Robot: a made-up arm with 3 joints. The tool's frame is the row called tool. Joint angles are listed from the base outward. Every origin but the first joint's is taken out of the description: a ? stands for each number. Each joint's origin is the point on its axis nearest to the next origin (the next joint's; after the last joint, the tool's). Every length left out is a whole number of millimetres.
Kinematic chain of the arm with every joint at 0, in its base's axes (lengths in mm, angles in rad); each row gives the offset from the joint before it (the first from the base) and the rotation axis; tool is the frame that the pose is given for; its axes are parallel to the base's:
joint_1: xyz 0 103 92 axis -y
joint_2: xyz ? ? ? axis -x
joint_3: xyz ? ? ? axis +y
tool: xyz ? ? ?
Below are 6 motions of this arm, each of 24 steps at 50 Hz.
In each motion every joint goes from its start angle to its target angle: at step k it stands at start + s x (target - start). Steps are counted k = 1, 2, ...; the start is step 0. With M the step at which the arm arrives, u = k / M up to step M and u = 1 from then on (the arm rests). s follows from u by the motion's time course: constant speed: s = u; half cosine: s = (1 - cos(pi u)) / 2; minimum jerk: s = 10 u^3 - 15 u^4 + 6 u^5.
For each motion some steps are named. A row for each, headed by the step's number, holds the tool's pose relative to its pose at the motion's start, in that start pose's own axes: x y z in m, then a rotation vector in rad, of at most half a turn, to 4 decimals.
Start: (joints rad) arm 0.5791 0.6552 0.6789
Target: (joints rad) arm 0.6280 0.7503 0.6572
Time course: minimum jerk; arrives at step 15
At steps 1, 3, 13, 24:
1: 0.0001 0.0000 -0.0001 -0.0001 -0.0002 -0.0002
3: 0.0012 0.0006 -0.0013 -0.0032 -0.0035 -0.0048
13: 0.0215 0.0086 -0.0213 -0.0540 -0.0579 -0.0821
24: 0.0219 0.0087 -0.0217 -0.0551 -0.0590 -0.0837

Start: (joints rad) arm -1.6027 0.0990 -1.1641
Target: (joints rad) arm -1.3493 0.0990 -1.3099
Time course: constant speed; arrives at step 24
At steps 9, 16, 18, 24:
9: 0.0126 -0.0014 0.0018 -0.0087 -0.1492 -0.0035
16: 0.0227 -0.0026 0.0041 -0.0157 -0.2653 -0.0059
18: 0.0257 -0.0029 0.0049 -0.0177 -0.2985 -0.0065
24: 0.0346 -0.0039 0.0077 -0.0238 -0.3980 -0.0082

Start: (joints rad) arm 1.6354 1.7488 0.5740
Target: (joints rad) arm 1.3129 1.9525 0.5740
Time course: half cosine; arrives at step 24
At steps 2, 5, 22, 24:
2: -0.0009 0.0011 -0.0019 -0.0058 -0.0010 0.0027
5: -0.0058 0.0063 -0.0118 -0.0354 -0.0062 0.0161
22: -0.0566 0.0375 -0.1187 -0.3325 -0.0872 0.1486
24: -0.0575 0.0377 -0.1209 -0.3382 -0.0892 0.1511

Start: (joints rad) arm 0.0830 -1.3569 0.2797
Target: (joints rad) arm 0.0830 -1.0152 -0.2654
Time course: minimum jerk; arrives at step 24
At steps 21, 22, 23, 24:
21: 0.0442 0.0031 -0.1598 -0.3402 -0.5312 -0.0039
22: 0.0448 0.0027 -0.1615 -0.3441 -0.5370 -0.0029
23: 0.0451 0.0026 -0.1622 -0.3457 -0.5394 -0.0025
24: 0.0451 0.0025 -0.1623 -0.3459 -0.5397 -0.0025

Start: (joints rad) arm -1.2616 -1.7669 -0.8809
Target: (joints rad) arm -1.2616 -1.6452 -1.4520
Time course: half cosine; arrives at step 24
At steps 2, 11, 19, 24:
2: -0.0006 0.0000 -0.0013 -0.0013 -0.0097 0.0016
11: -0.0120 0.0000 -0.0337 -0.0284 -0.2482 0.0448
19: -0.0188 -0.0019 -0.0680 -0.0464 -0.5116 0.1001
24: -0.0195 -0.0025 -0.0753 -0.0485 -0.5704 0.1134

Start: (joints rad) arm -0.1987 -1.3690 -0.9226
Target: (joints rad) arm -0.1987 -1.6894 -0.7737
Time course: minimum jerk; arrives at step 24
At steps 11, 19, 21, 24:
11: 0.0376 -0.0063 0.0338 0.0850 0.0628 -0.1052
19: 0.0821 -0.0237 0.0736 0.1973 0.1382 -0.2259
21: 0.0862 -0.0259 0.0773 0.2084 0.1453 -0.2369
24: 0.0875 -0.0266 0.0785 0.2121 0.1476 -0.2405

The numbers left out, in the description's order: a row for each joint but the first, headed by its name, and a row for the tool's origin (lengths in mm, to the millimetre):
joint_2: 183 0 33
joint_3: 0 348 89
tool: -89 0 2

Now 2 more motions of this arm.
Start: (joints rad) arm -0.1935 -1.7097 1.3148
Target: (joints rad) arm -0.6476 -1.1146 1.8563
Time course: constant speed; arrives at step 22
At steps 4, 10, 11, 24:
4: 0.0436 0.0019 0.0289 0.0584 0.0913 -0.1228
10: 0.1130 -0.0109 0.0739 0.1699 0.2430 -0.2953
11: 0.1249 -0.0149 0.0813 0.1912 0.2698 -0.3225
24: 0.2548 -0.0960 0.1518 0.4706 0.5890 -0.5867

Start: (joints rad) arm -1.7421 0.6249 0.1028
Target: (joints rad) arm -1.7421 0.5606 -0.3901
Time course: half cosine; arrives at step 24
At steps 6, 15, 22, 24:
6: -0.0002 -0.0009 -0.0032 0.0094 -0.0722 0.0006
15: 0.0029 -0.0035 -0.0145 0.0446 -0.3407 -0.0030
22: 0.0071 -0.0043 -0.0199 0.0632 -0.4843 -0.0089
24: 0.0074 -0.0044 -0.0202 0.0643 -0.4927 -0.0093

